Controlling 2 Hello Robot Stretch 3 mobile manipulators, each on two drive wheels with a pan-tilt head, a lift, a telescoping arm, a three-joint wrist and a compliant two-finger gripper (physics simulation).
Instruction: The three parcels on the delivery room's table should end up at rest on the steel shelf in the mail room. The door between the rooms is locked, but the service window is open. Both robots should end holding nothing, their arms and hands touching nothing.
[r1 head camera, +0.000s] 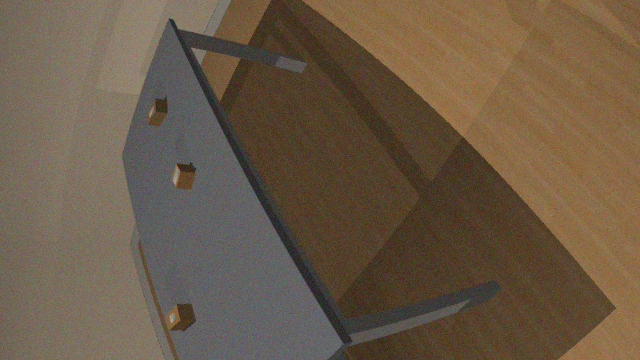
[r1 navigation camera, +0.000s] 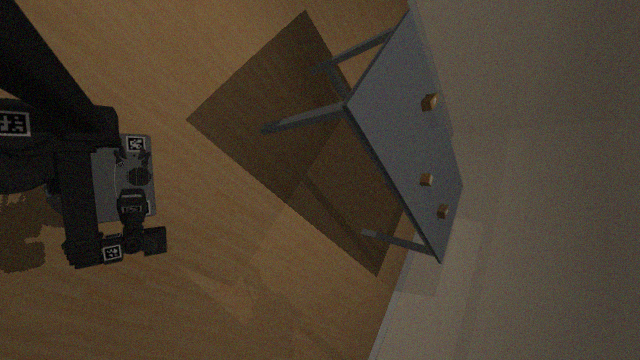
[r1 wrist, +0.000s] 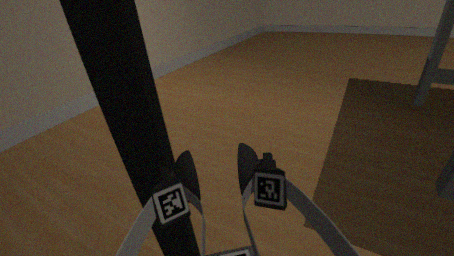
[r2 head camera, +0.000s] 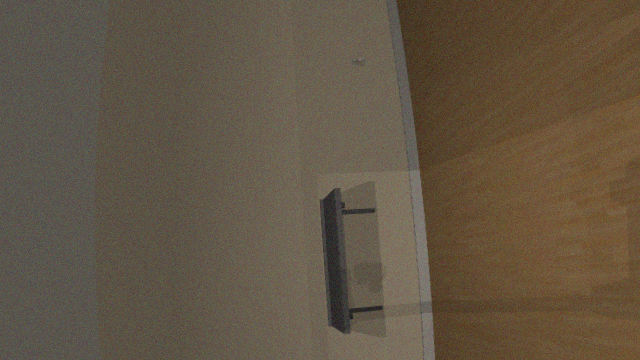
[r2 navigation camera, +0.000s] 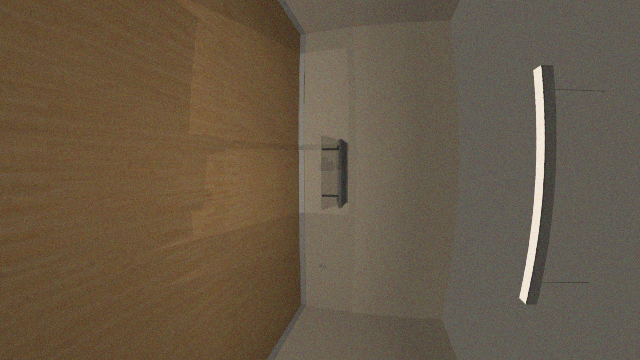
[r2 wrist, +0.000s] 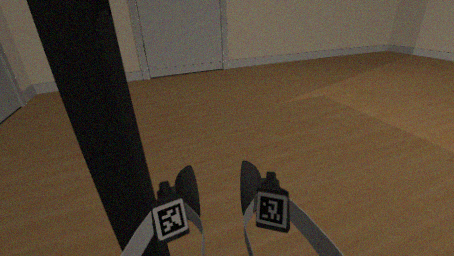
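Three small brown parcels stand apart on the grey table (r1 head camera: 225, 225) (r1 navigation camera: 395, 125): one parcel (r1 head camera: 181, 317) (r1 navigation camera: 429, 102) is by itself towards one end, and a second parcel (r1 head camera: 184, 176) (r1 navigation camera: 426, 179) and a third parcel (r1 head camera: 158, 111) (r1 navigation camera: 443, 211) are closer together towards the other. The r1 gripper (r1 wrist: 217, 167) is open and empty, away from the table. The r2 gripper (r2 wrist: 219, 187) is open and empty above the wood floor. A dark grey shelf (r2 head camera: 335, 260) (r2 navigation camera: 343, 172) on two brackets hangs on the wall, its top hidden. The service window does not show.
The table's legs (r1 head camera: 425, 310) (r1 navigation camera: 305, 118) (r1 wrist: 435, 55) stand over its shadow on the floor. A dark mast (r1 wrist: 120, 100) (r2 wrist: 90, 110) rises left of each gripper. A closed grey door (r2 wrist: 182, 35) is in the far wall. A ceiling lamp (r2 navigation camera: 539, 175) hangs above.
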